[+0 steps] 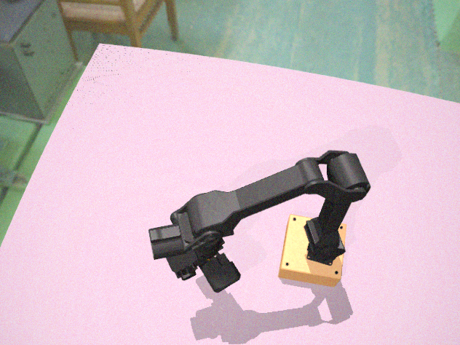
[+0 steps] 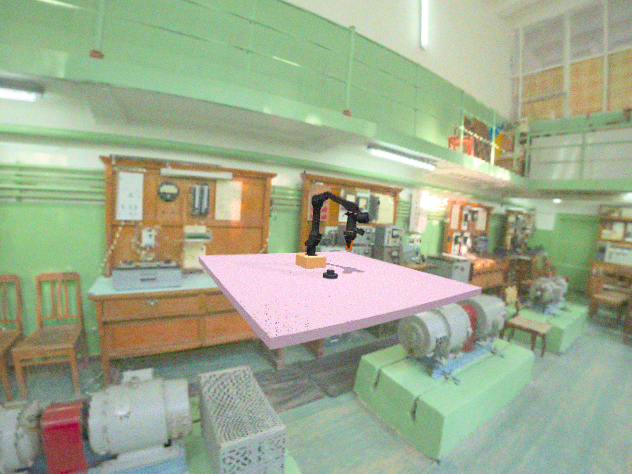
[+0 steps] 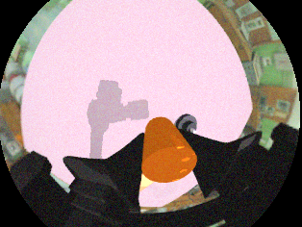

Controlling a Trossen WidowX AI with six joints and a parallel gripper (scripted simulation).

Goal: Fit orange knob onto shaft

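Right now the dark round pedestal is 6 cm ahead of my gripper tip, 15 cm to the right of it and 12 cm below it. From my gripper tip the other things lie so: orange knob 3 cm above.
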